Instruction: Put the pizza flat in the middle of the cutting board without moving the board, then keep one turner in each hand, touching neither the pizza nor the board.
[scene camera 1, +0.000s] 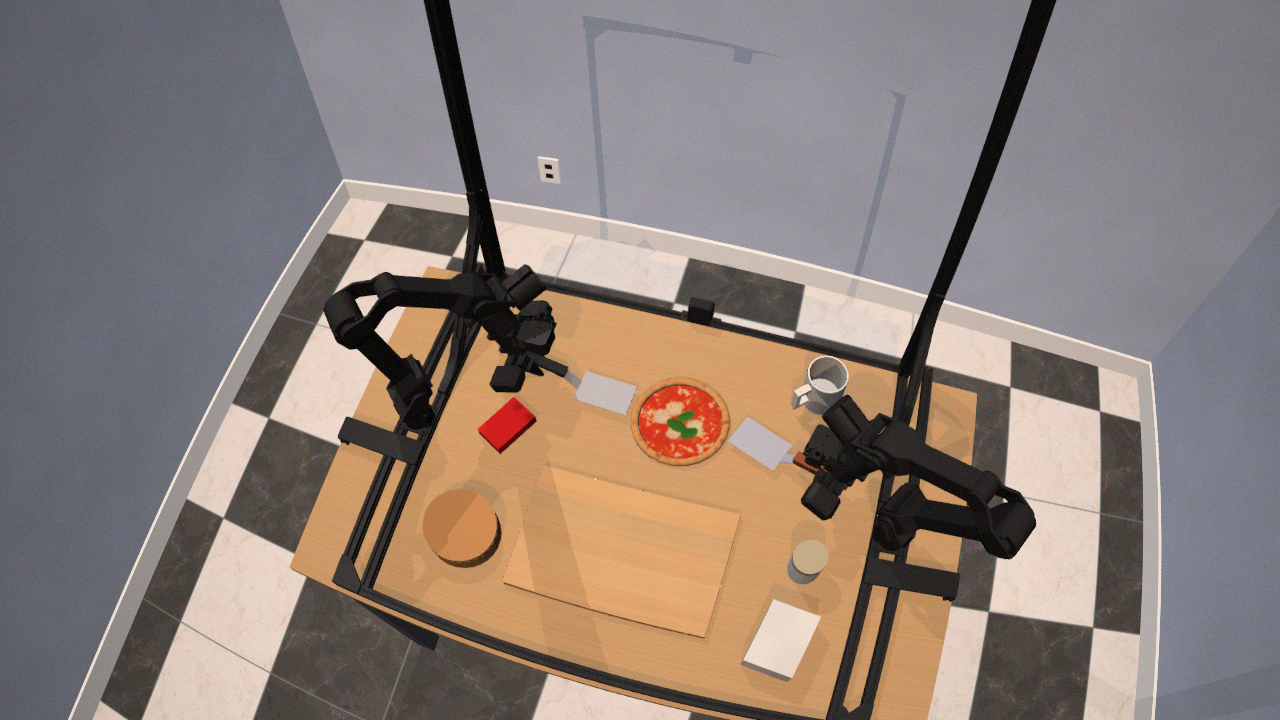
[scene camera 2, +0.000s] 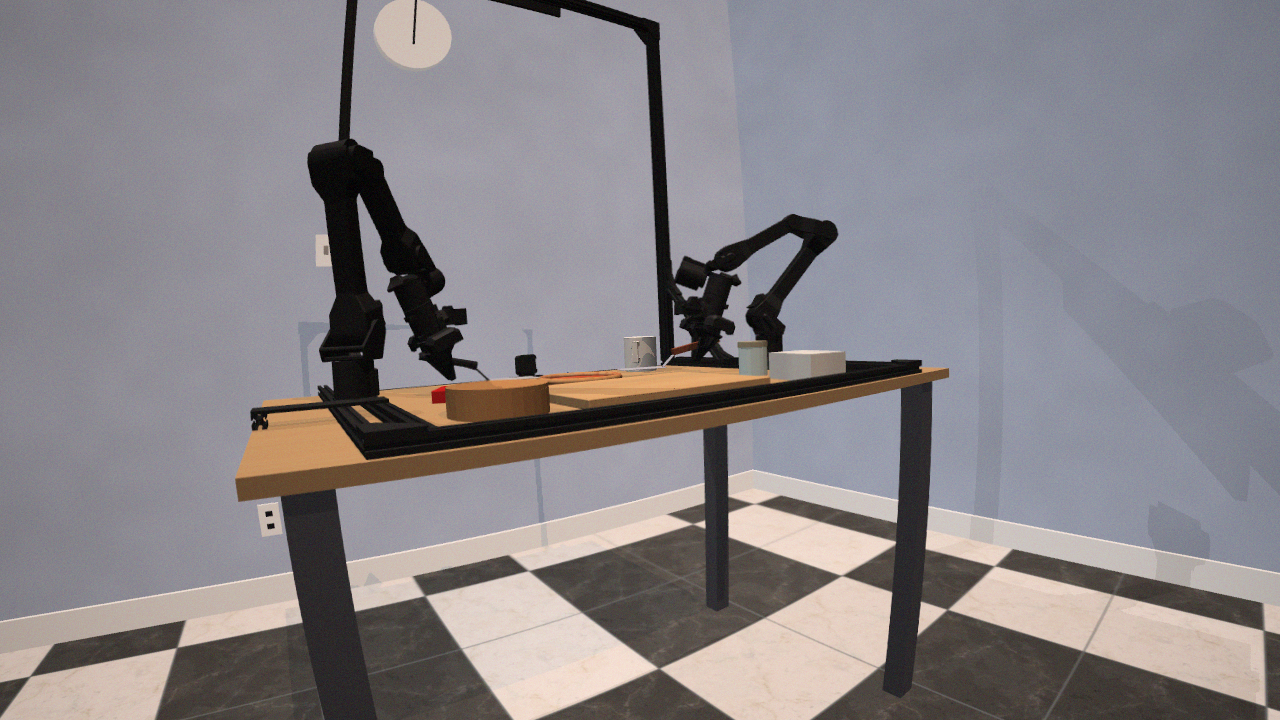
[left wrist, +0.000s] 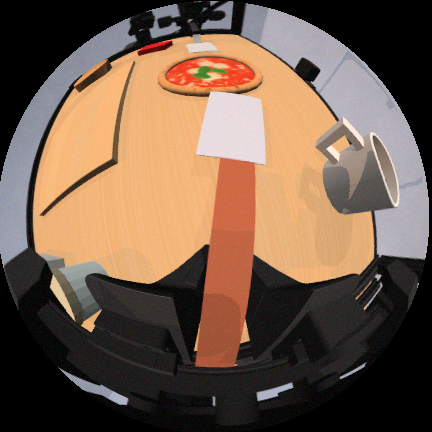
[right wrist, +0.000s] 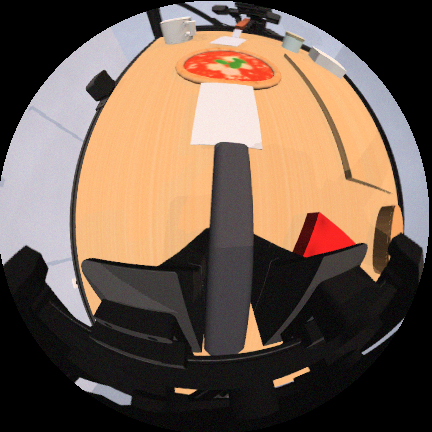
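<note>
The pizza (scene camera 1: 680, 420) (left wrist: 210, 75) (right wrist: 229, 67) lies flat on the table behind the cutting board (scene camera 1: 626, 555) (scene camera 2: 662, 386) (left wrist: 95, 125), apart from it. My left gripper (left wrist: 222, 250) is shut on the brown handle of the left turner (scene camera 1: 759, 443) (left wrist: 230, 127), whose pale blade points at the pizza's right edge in scene camera 1. My right gripper (right wrist: 222, 232) is shut on the dark handle of the right turner (scene camera 1: 605, 392) (right wrist: 226, 115), whose blade points at the pizza's left edge. Both blades are very close to the crust; I cannot tell whether they touch it.
A red box (scene camera 1: 507, 424) (right wrist: 325, 237) lies near the right gripper. A round wooden block (scene camera 1: 460, 525) (scene camera 2: 497, 401) stands left of the board. A mug (scene camera 1: 825, 380) (left wrist: 357, 175) stands behind the left gripper. A jar (scene camera 1: 809, 559) and a white box (scene camera 1: 781, 638) are right of the board.
</note>
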